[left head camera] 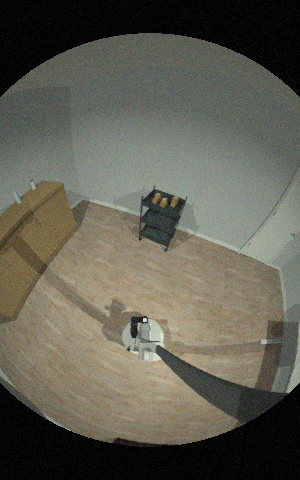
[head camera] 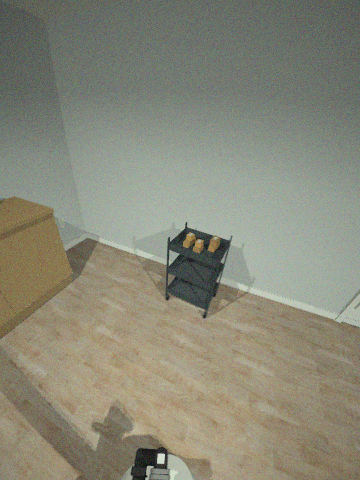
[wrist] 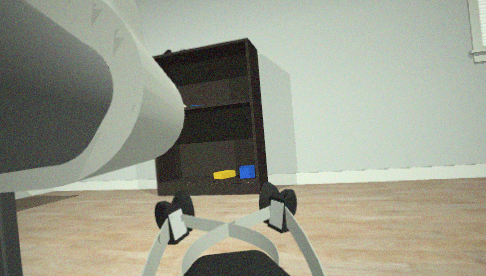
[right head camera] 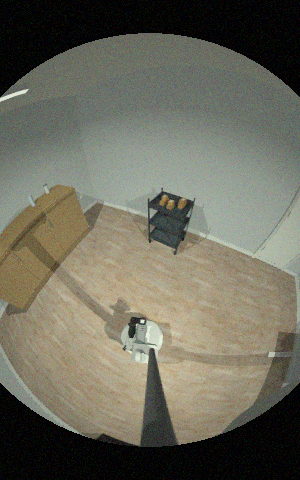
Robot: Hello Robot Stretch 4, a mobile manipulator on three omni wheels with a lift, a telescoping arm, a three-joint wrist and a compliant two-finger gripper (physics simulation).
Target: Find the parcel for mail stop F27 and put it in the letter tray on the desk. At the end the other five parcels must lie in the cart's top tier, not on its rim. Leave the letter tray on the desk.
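Frame: origin at the robot's base, x back, y right, z up, level; centimetres.
Seen in the pictures: gripper, fingertip midpoint: (left head camera: 133,351) (wrist: 226,202) (right head camera: 128,351).
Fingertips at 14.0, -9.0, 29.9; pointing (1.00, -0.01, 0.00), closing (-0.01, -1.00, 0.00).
Offsets run from my fingertips to a thing's top centre, as dx, dy, dz. "*": to the spot under its first point.
A dark three-tier cart (head camera: 167,270) (left head camera: 140,225) (right head camera: 149,225) stands near the wall ahead. In its top tier are brown parcels: one at the left (head camera: 189,240) (left head camera: 156,198) (right head camera: 164,200), one at the front middle (head camera: 198,246) (left head camera: 163,202) (right head camera: 170,204) and one at the right (head camera: 214,244) (left head camera: 174,202) (right head camera: 182,203). They are too small to tell whether each is a single parcel, and no mail stop can be read. My gripper (wrist: 226,202) is open and empty, well away from the cart. The letter tray does not show in these views.
A long wooden cabinet {* -129.5, -113.6, +12.6} (head camera: 32,270) (left head camera: 52,225) (right head camera: 65,227) stands at the left, with two small cylinders on top. A dark bookshelf (wrist: 256,115) with a yellow item {+181.6, -1.3, -18.1} (wrist: 224,174) and a blue item {+174.6, -18.3, -15.1} (wrist: 247,171) stands against a wall in the wrist view.
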